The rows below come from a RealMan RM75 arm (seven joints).
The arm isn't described. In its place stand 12 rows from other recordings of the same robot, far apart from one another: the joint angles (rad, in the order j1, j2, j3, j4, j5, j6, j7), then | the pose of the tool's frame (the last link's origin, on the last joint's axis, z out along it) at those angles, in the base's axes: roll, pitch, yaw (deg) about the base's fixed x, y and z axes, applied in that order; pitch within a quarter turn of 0, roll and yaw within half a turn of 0; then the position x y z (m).
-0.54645, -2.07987, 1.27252, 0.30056, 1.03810, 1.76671, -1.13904 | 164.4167, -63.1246, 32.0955, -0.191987, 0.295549, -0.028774
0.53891, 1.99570, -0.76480, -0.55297, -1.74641, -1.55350, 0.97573 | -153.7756, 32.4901, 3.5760, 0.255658, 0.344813, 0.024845
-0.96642, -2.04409, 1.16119, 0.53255, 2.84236, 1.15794, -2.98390 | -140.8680, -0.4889, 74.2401, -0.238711, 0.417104, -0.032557
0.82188, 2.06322, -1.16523, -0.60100, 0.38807, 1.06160, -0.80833 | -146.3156, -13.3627, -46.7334, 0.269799, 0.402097, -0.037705
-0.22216, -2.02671, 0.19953, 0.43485, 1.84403, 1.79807, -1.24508 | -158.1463, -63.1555, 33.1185, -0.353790, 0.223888, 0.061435
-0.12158, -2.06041, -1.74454, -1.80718, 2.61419, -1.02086, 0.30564 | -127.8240, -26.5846, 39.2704, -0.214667, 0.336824, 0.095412
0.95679, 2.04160, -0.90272, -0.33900, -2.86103, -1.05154, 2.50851 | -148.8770, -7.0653, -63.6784, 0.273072, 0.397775, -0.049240
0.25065, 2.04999, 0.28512, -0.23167, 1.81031, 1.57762, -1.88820 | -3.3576, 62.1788, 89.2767, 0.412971, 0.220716, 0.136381
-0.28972, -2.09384, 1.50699, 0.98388, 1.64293, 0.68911, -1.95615 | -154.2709, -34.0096, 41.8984, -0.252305, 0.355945, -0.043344
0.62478, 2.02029, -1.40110, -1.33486, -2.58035, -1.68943, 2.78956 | -151.9854, -13.1484, -56.2969, 0.189627, 0.346194, 0.015199
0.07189, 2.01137, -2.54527, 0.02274, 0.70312, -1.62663, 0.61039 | -115.4034, 58.1372, -9.0301, 0.390836, 0.164417, 0.012757
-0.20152, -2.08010, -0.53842, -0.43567, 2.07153, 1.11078, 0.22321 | -103.5649, -36.4873, 5.2724, -0.329265, 0.256344, -0.070726
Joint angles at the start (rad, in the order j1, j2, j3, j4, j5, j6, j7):
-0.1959 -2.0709 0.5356 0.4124 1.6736 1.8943 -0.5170
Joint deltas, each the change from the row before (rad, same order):
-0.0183 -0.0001 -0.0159 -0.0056 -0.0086 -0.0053 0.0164
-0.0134 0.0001 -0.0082 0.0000 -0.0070 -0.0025 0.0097
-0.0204 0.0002 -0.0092 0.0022 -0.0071 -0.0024 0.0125
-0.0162 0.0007 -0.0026 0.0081 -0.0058 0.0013 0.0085
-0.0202 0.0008 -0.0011 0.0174 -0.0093 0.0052 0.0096
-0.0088 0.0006 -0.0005 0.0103 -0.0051 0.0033 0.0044
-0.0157 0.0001 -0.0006 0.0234 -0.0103 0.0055 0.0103
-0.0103 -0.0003 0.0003 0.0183 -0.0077 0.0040 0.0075
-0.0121 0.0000 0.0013 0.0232 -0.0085 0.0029 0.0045
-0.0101 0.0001 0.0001 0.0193 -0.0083 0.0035 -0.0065
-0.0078 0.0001 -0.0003 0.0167 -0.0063 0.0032 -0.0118
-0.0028 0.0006 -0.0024 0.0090 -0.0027 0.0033 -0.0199
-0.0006 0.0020 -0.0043 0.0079 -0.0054 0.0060 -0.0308
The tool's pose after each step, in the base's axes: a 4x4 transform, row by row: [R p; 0 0 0 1], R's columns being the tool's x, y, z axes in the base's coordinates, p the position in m. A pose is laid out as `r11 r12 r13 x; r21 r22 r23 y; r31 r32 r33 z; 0 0 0 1`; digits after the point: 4 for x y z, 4 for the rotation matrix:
0.6918 0.2627 0.6726 -0.3130; -0.2856 -0.7560 0.5890 0.2162; 0.6632 -0.5996 -0.4480 0.0240; 0 0 0 1
0.6905 0.2530 0.6777 -0.3108; -0.3063 -0.7465 0.5907 0.2214; 0.6553 -0.6154 -0.4379 0.0258; 0 0 0 1
0.6880 0.2351 0.6866 -0.3070; -0.3352 -0.7362 0.5879 0.2289; 0.6437 -0.6346 -0.4276 0.0281; 0 0 0 1
0.6855 0.2134 0.6961 -0.3033; -0.3613 -0.7304 0.5797 0.2349; 0.6321 -0.6489 -0.4235 0.0306; 0 0 0 1
0.6804 0.1799 0.7104 -0.2979; -0.3995 -0.7217 0.5653 0.2424; 0.6144 -0.6684 -0.4192 0.0349; 0 0 0 1
0.6777 0.1629 0.7171 -0.2953; -0.4187 -0.7162 0.5584 0.2458; 0.6045 -0.6786 -0.4172 0.0374; 0 0 0 1
0.6726 0.1280 0.7288 -0.2903; -0.4574 -0.7023 0.5455 0.2522; 0.5817 -0.7003 -0.4138 0.0424; 0 0 0 1
0.6682 0.1025 0.7369 -0.2867; -0.4851 -0.6909 0.5360 0.2564; 0.5641 -0.7156 -0.4120 0.0460; 0 0 0 1
0.6631 0.0737 0.7449 -0.2824; -0.5140 -0.6785 0.5248 0.2615; 0.5441 -0.7309 -0.4121 0.0504; 0 0 0 1
0.6564 0.0573 0.7522 -0.2786; -0.5321 -0.6716 0.5155 0.2656; 0.5348 -0.7387 -0.4104 0.0543; 0 0 0 1
0.6506 0.0475 0.7580 -0.2755; -0.5427 -0.6690 0.5078 0.2687; 0.5312 -0.7417 -0.4094 0.0577; 0 0 0 1
0.6471 0.0520 0.7607 -0.2743; -0.5392 -0.6741 0.5048 0.2698; 0.5390 -0.7368 -0.4082 0.0599; 0 0 0 1
0.6421 0.0659 0.7638 -0.2738; -0.5292 -0.6828 0.5038 0.2702; 0.5547 -0.7277 -0.4035 0.0632; 0 0 0 1

